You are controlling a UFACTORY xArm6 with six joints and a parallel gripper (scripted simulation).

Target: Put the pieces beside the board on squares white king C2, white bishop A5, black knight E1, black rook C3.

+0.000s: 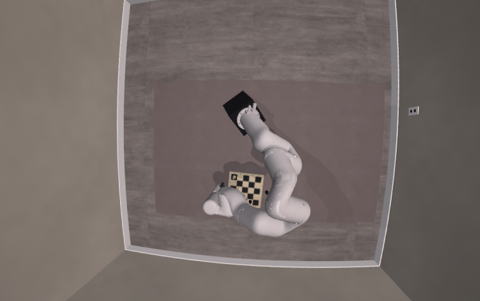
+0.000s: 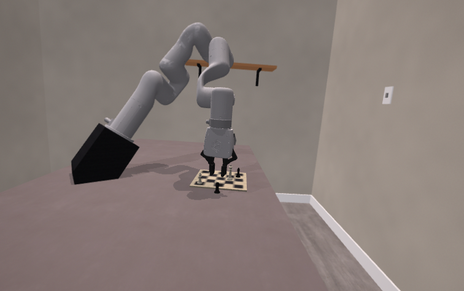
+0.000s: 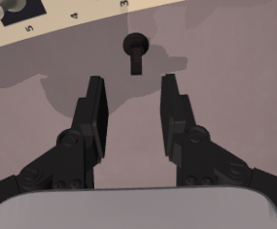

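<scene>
My gripper is now 70 mm above the black piece. Also, from my hand: white king: 140 mm to the left, 50 mm below, 30 mm ahead; chessboard: 140 mm to the left, 80 mm below, 10 mm behind; white bishop: 80 mm behind, 60 mm below, 50 mm to the left.
</scene>
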